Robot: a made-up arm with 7 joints. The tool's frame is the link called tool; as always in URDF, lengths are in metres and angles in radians.
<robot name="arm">
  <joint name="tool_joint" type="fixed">
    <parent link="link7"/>
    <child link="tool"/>
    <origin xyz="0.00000 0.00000 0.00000" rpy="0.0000 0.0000 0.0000"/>
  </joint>
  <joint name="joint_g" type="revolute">
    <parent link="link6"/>
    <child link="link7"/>
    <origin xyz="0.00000 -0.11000 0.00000" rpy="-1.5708 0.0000 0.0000"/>
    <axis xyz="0 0 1"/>
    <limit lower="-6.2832" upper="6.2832"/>
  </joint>
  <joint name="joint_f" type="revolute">
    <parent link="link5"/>
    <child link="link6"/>
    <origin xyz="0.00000 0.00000 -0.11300" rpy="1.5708 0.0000 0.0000"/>
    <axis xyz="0 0 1"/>
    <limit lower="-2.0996" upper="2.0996"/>
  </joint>
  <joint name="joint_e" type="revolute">
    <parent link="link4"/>
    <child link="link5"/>
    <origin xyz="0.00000 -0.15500 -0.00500" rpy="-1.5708 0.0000 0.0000"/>
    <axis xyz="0 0 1"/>
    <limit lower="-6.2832" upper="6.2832"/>
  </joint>
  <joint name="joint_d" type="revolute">
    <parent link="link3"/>
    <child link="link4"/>
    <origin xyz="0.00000 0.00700 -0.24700" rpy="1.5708 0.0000 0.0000"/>
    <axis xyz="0 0 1"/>
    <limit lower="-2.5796" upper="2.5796"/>
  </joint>
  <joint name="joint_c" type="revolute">
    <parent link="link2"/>
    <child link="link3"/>
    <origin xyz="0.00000 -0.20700 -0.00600" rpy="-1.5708 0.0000 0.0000"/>
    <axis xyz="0 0 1"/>
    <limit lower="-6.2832" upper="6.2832"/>
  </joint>
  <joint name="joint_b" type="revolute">
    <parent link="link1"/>
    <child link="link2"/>
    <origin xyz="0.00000 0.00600 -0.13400" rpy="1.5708 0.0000 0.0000"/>
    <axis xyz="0 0 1"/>
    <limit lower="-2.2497" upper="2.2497"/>
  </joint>
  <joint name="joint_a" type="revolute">
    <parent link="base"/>
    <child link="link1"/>
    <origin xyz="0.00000 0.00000 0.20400" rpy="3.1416 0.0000 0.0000"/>
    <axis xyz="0 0 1"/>
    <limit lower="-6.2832" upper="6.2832"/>
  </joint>
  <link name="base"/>
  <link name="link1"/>
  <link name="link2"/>
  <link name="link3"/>
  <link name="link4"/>
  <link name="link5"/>
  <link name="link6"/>
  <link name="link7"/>
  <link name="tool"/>
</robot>
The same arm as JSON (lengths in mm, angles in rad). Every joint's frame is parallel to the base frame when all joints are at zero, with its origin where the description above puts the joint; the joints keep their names.
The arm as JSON. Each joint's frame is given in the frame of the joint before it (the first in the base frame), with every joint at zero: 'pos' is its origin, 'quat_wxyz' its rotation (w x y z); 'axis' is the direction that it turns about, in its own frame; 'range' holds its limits. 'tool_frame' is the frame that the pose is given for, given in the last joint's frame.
{
  "length_unit": "mm",
  "angle_unit": "rad",
  "joints": [
    {
      "joint": "joint_a",
      "pos": [
        0.0,
        0.0,
        204.0
      ],
      "quat_wxyz": [
        1.0,
        0.0,
        0.0,
        0.0
      ],
      "axis": [
        0.0,
        0.0,
        -1.0
      ],
      "range": [
        -6.2832,
        6.2832
      ]
    },
    {
      "joint": "joint_b",
      "pos": [
        0.0,
        -6.0,
        134.0
      ],
      "quat_wxyz": [
        1.0,
        0.0,
        0.0,
        0.0
      ],
      "axis": [
        0.0,
        1.0,
        0.0
      ],
      "range": [
        -2.2497,
        2.2497
      ]
    },
    {
      "joint": "joint_c",
      "pos": [
        0.0,
        -6.0,
        207.0
      ],
      "quat_wxyz": [
        1.0,
        0.0,
        0.0,
        0.0
      ],
      "axis": [
        0.0,
        0.0,
        -1.0
      ],
      "range": [
        -6.2832,
        6.2832
      ]
    },
    {
      "joint": "joint_d",
      "pos": [
        0.0,
        -7.0,
        247.0
      ],
      "quat_wxyz": [
        1.0,
        0.0,
        0.0,
        0.0
      ],
      "axis": [
        0.0,
        1.0,
        0.0
      ],
      "range": [
        -2.5796,
        2.5796
      ]
    },
    {
      "joint": "joint_e",
      "pos": [
        0.0,
        -5.0,
        155.0
      ],
      "quat_wxyz": [
        1.0,
        0.0,
        0.0,
        0.0
      ],
      "axis": [
        0.0,
        0.0,
        -1.0
      ],
      "range": [
        -6.2832,
        6.2832
      ]
    },
    {
      "joint": "joint_f",
      "pos": [
        0.0,
        0.0,
        113.0
      ],
      "quat_wxyz": [
        1.0,
        0.0,
        0.0,
        0.0
      ],
      "axis": [
        0.0,
        1.0,
        0.0
      ],
      "range": [
        -2.0996,
        2.0996
      ]
    },
    {
      "joint": "joint_g",
      "pos": [
        0.0,
        0.0,
        110.0
      ],
      "quat_wxyz": [
        1.0,
        0.0,
        0.0,
        0.0
      ],
      "axis": [
        0.0,
        0.0,
        -1.0
      ],
      "range": [
        -6.2832,
        6.2832
      ]
    }
  ],
  "tool_frame": {
    "pos": [
      0.0,
      0.0,
      0.0
    ],
    "quat_wxyz": [
      0.000004,
      -0.999995,
      0.0,
      0.0
    ]
  }
}

